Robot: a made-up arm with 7 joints.
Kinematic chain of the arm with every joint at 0, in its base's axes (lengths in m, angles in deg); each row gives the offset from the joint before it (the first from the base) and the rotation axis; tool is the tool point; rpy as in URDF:
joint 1: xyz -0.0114 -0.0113 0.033 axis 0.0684 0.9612 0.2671
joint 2: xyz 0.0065 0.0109 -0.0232 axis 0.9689 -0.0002 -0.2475
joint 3: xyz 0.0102 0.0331 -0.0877 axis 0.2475 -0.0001 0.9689
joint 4: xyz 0.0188 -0.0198 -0.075 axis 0.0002 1 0
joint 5: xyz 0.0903 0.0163 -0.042 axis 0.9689 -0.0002 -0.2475
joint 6: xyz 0.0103 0.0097 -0.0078 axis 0.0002 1 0
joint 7: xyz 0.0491 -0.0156 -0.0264 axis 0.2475 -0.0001 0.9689
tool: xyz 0.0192 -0.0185 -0.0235 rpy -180 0 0
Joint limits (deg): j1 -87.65..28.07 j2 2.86..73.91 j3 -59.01..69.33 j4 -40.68..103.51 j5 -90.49..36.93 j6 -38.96..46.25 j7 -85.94..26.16
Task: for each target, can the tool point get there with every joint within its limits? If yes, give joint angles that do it. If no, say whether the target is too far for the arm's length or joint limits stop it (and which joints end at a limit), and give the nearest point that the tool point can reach.
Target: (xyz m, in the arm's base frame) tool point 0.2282 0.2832 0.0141
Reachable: yes | joints -32.63 48.71 52.36 36.99 -20.08 -26.98 5.39
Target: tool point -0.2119 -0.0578 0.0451
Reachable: no: joint limits stop it (at a limit: joint 1, joint 2, joint 4, joint 6) | nearest point -0.2268 0.0019 -0.1446 | short by 0.199 m
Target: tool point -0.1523 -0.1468 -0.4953
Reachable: no: too far | nearest point -0.1062 -0.0692 -0.3222 | short by 0.195 m
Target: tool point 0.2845 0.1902 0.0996
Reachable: yes | joints -74.60 58.80 28.82 65.20 -45.39 9.99 -34.20
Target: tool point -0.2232 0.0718 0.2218
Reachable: no: joint limits stop it (at a limit: joint 1, joint 2, joint 3, joint 4, joint 5, joint 7) | nearest point -0.1148 0.0985 0.2008 | short by 0.114 m
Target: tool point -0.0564 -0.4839 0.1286
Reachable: no: too far | nearest point 0.0797 -0.2281 0.0852 | short by 0.293 m
